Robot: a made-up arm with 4 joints. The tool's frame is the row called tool. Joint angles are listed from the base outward.
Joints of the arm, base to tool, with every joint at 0 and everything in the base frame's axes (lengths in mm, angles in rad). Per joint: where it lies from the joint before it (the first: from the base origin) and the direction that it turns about. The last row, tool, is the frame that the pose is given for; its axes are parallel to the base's.
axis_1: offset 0 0 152.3 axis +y
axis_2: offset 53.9 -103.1 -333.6 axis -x
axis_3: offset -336.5 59.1 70 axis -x
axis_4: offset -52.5 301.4 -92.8 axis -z
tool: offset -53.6 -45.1 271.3
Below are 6 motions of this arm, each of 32 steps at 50 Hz.
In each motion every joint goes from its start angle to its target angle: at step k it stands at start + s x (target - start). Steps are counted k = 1, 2, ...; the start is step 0. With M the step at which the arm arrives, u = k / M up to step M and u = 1 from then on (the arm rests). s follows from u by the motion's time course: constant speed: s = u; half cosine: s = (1 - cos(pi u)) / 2; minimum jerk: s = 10 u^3 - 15 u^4 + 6 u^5.
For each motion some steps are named. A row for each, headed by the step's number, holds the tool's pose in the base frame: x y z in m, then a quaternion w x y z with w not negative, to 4 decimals.
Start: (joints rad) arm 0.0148 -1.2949 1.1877 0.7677
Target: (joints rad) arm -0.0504 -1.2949 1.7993 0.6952
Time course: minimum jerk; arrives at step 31
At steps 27, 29, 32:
27: -0.3927 0.1955 -0.1106 0.9092 -0.2215 -0.1058 -0.3365
29: -0.3923 0.1955 -0.1141 0.9082 -0.2256 -0.1076 -0.3358
32: -0.3922 0.1955 -0.1147 0.9080 -0.2262 -0.1079 -0.3357

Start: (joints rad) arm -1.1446 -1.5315 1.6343 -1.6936
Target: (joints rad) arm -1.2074 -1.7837 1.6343 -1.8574
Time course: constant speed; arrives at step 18
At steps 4, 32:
4: -0.0129 0.0896 -0.1499 0.5524 -0.4292 -0.3401 0.6285
32: -0.0282 0.0492 -0.1330 0.4577 -0.4166 -0.3882 0.6828

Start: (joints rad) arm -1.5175 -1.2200 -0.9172 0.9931
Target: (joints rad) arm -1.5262 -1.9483 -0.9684 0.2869
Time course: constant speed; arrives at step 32
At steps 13, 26, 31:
13: 0.1966 -0.5163 -0.2631 0.4536 0.7203 0.0178 0.5244
26: 0.3380 -0.5127 -0.2662 0.2718 0.7218 0.0233 0.6361
31: 0.3894 -0.4995 -0.2655 0.1943 0.7219 0.0255 0.6637

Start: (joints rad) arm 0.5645 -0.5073 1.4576 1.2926
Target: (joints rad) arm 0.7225 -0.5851 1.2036 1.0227
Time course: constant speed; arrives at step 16
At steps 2, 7, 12, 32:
2: -0.5502 0.2626 0.0355 0.7700 -0.4921 -0.0383 -0.4044
7: -0.5333 0.2712 0.0976 0.7954 -0.4687 0.0323 -0.3828
12: -0.5110 0.2751 0.1579 0.8163 -0.4399 0.1011 -0.3604
32: -0.4895 0.2747 0.2041 0.8297 -0.4130 0.1543 -0.3422

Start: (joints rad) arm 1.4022 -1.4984 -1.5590 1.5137
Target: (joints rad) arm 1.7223 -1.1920 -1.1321 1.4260
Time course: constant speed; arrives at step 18
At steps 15, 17, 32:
15: -0.1301 -0.5324 0.5538 0.2875 -0.3081 -0.6062 0.6745
17: -0.0839 -0.5211 0.5543 0.2688 -0.2729 -0.6148 0.6894
32: -0.0612 -0.5145 0.5536 0.2594 -0.2550 -0.6191 0.6959

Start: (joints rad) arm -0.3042 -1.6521 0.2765 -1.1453
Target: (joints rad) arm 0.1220 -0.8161 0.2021 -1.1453
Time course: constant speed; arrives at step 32
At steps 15, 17, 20, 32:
15: -0.3183 -0.1809 0.1560 0.7190 0.3845 -0.3021 0.4938
17: -0.3183 -0.1628 0.1680 0.7330 0.3733 -0.2816 0.4941
20: -0.3176 -0.1354 0.1843 0.7523 0.3561 -0.2499 0.4948
32: -0.3092 -0.0252 0.2286 0.8097 0.2850 -0.1146 0.5001

